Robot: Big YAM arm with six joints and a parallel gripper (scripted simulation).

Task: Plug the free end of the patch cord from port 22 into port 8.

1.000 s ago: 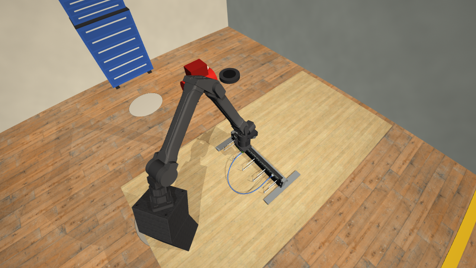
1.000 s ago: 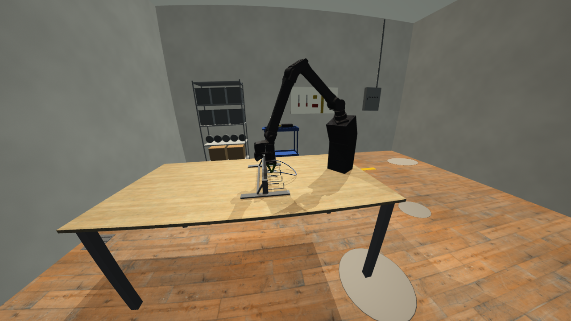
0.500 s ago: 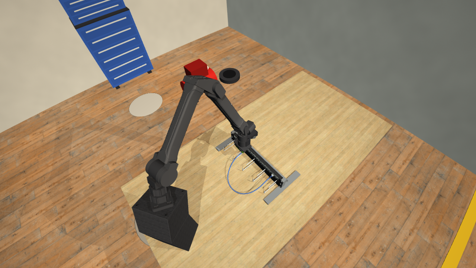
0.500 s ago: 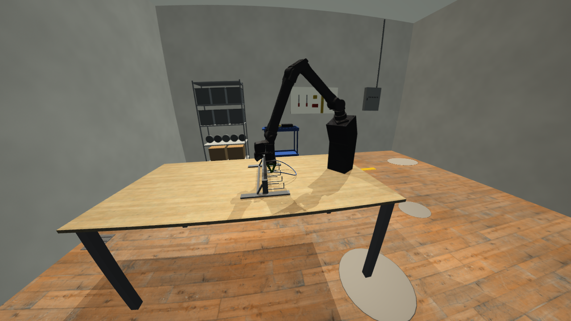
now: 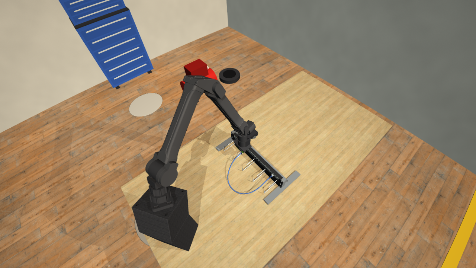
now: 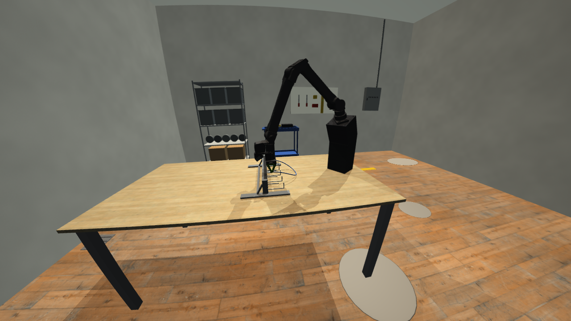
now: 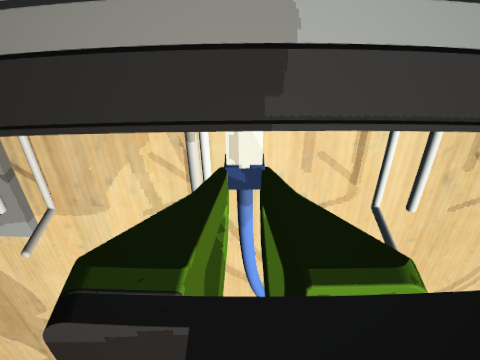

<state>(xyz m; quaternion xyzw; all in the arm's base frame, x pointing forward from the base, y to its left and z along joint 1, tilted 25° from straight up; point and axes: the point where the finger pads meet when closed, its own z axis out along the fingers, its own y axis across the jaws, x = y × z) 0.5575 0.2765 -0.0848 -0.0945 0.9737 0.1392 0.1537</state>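
The cord plug lies 20 mm ahead of my hand and 10 mm to the left of it.
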